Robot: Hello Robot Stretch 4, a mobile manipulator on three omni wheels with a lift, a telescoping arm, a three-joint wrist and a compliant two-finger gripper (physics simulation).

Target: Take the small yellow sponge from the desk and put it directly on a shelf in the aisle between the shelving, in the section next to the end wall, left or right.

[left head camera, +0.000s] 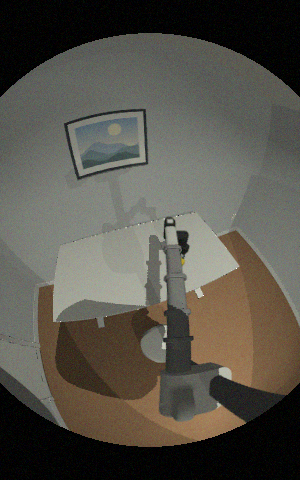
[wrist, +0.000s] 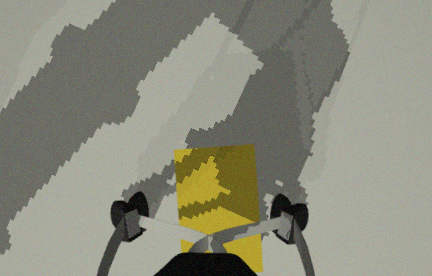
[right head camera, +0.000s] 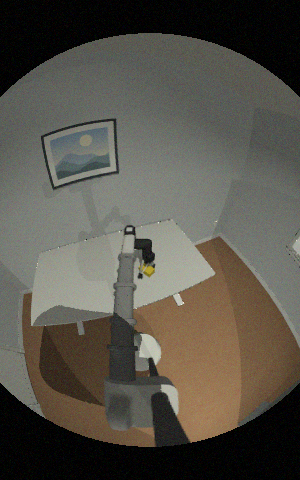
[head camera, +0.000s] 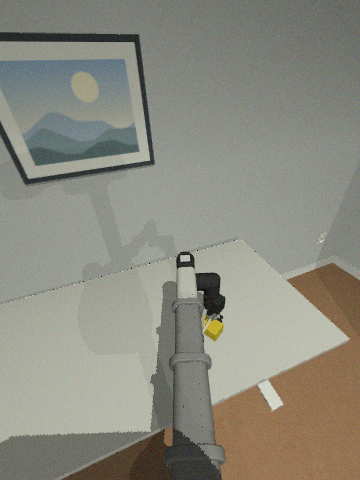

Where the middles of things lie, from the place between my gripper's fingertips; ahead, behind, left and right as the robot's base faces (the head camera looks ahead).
Labels:
Now: the small yellow sponge (wrist: 217,189) 1 cm ahead of my hand and 2 cm above it. The rest, counted from my hand: framed landscape picture (head camera: 81,108) (44 cm ahead, 47 cm to the left, 79 cm above).

